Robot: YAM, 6 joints.
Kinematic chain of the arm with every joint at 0, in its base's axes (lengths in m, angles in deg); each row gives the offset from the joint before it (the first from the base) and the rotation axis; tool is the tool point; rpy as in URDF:
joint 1: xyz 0 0 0.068 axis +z
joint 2: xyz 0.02 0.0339 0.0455 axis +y
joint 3: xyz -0.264 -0.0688 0 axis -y
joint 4: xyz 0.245 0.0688 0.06 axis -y
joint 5: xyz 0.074 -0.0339 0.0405 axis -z
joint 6: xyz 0.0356 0 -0.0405 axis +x
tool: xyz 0 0 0 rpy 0 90 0
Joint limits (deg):
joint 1: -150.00..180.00
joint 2: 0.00..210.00
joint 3: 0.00..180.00
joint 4: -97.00..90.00
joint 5: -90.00..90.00
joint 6: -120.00..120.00
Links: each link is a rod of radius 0.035 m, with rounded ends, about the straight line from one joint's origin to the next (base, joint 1, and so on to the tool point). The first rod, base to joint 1, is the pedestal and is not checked.
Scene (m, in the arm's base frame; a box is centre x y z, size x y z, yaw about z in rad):
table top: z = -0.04
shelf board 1: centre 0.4 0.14 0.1 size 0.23 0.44 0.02 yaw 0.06
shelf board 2: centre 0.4 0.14 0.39 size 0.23 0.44 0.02 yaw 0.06
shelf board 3: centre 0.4 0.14 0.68 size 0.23 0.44 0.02 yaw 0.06
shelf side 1: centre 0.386 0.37 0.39 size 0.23 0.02 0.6 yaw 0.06
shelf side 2: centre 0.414 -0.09 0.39 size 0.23 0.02 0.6 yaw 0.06
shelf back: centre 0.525 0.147 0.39 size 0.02 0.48 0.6 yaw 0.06
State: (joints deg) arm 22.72 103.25 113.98 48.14 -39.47 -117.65
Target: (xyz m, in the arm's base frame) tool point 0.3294 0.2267 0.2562
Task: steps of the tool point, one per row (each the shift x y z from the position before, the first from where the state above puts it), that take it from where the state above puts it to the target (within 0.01 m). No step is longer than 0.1 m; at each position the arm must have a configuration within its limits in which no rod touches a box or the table.
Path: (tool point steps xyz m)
1: -0.0811 0.0030 0.0081
2: -0.0769 -0.0125 -0.0081
3: 0.0295 0.0328 -0.0686
4: 0.0135 0.0238 -0.0769
5: -0.0024 0.0120 -0.0806
6: -0.0175 -0.0016 -0.0796
7: 0.0673 0.0104 0.0056
8: 0.0714 -0.0021 -0.0056

